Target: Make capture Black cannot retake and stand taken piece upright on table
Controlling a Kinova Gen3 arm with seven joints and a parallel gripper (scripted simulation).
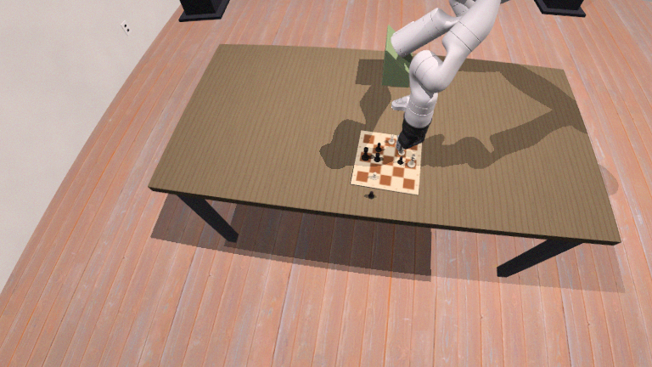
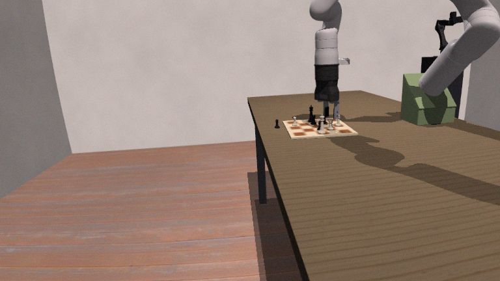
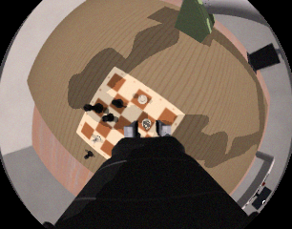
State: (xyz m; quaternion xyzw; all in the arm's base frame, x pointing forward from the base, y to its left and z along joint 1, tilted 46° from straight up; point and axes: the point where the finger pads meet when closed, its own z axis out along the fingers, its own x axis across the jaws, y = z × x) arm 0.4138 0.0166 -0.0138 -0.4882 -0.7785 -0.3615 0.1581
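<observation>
Right now the tall white piece is 50 mm ahead of my hand, 30 mm to the left of it and 30 mm below it. The rest, counted from my hand: chessboard 60 mm below, 50 mm to the right, 30 mm ahead; then white pawn 100 mm ahead, 90 mm to the right, 40 mm below.
</observation>
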